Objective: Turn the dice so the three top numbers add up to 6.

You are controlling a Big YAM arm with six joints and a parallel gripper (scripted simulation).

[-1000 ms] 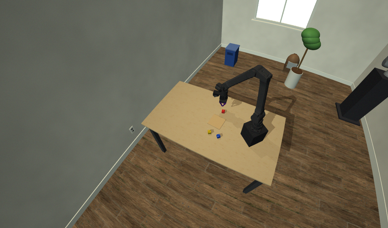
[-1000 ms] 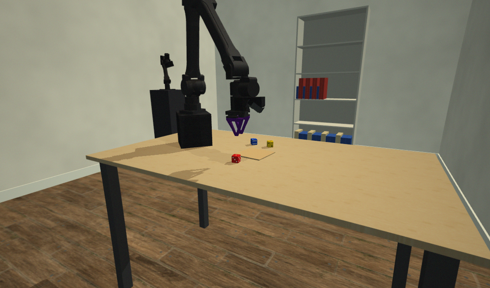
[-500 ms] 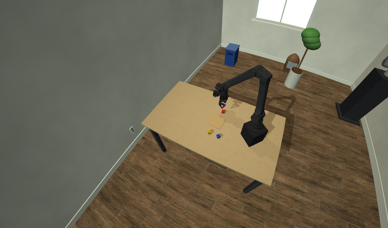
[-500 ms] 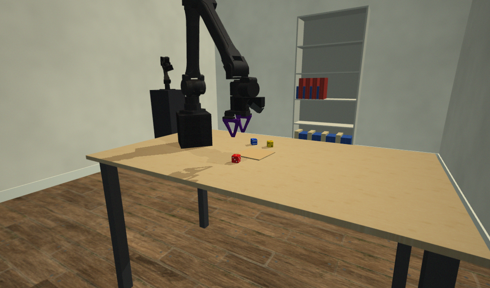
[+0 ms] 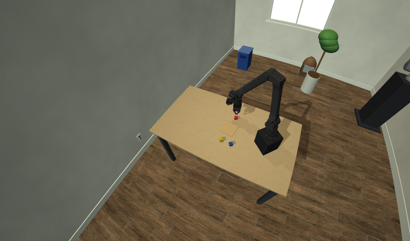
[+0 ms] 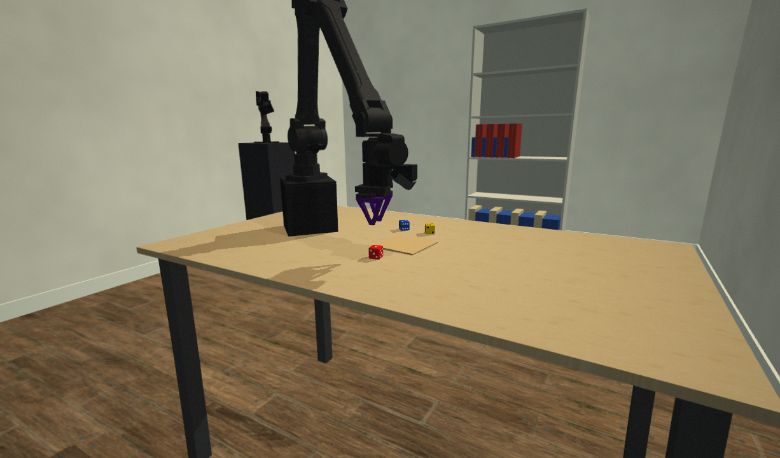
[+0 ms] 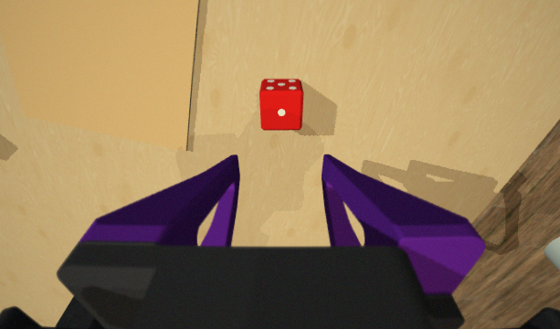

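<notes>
My gripper is now 90 mm above the red die. From my hand the other things lie so: blue die (60 mm behind, 300 mm to the left, 90 mm below); yellow die (40 mm ahead, 290 mm to the left, 90 mm below); tan mat (20 mm ahead, 140 mm to the left, 100 mm below).
</notes>
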